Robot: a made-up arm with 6 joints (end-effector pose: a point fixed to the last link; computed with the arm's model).
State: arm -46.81 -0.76 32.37 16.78 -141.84 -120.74
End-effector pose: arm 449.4 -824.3 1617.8 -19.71 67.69 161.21
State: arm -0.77 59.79 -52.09 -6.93 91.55 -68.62
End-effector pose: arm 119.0 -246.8 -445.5 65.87 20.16 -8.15
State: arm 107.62 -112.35 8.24 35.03 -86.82 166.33
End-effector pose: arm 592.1 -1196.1 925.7 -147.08 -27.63 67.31
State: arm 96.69 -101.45 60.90 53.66 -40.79 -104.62
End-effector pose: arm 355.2 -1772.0 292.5 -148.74 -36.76 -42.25
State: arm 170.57 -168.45 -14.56 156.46 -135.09 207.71
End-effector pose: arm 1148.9 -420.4 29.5 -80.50 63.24 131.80
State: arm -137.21 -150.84 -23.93 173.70 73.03 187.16
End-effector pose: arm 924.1 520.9 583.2 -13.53 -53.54 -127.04
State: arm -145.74 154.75 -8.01 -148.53 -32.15 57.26
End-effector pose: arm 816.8 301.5 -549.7 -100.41 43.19 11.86
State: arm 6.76 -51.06 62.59 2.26 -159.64 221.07
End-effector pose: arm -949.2 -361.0 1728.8 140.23 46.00 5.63
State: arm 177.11 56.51 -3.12 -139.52 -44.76 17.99
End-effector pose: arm -1002.7 -137.5 -430.9 141.57 19.99 -153.78
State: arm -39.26 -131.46 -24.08 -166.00 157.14 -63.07
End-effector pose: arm -454.8 681.2 934.8 -110.47 50.07 -47.68
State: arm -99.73 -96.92 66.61 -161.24 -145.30 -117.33
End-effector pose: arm 523.5 1669.3 587.7 -34.88 48.59 -83.66
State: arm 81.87 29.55 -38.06 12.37 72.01 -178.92
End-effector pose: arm 353.7 770.1 -188.4 174.23 -3.92 93.65
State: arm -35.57 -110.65 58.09 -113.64 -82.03 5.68
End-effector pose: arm -1324.4 1068.9 478.0 -80.25 21.25 67.67
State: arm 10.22 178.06 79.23 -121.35 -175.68 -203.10
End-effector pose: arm -378.3 62.4 -1493.7 63.49 -78.33 28.76
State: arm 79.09 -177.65 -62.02 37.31 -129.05 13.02
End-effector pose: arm 68.7 -681.6 567.4 2.94 17.51 49.51
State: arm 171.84 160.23 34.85 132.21 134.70 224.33
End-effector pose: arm 260.3 -205.0 -1395.8 -169.83 -58.21 -100.11
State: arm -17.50 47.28 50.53 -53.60 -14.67 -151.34
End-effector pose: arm 1520.7 -633.2 586.1 -154.83 5.46 -5.68
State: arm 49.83 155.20 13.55 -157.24 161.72 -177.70
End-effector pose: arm -609.8 -369.3 -970.2 29.36 -54.68 37.71
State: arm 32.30 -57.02 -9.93 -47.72 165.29 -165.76
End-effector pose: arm 386.9 48.0 1342.5 -52.93 36.31 -134.22
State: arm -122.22 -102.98 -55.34 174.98 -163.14 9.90
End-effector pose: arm 152.4 -219.6 976.8 -13.84 30.83 59.47
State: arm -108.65 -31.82 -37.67 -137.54 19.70 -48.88
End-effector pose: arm -72.9 -785.9 551.6 -176.77 20.08 -122.67
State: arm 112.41 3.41 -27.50 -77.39 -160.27 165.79
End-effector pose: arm -291.6 848.5 139.4 -53.12 -24.85 -88.88
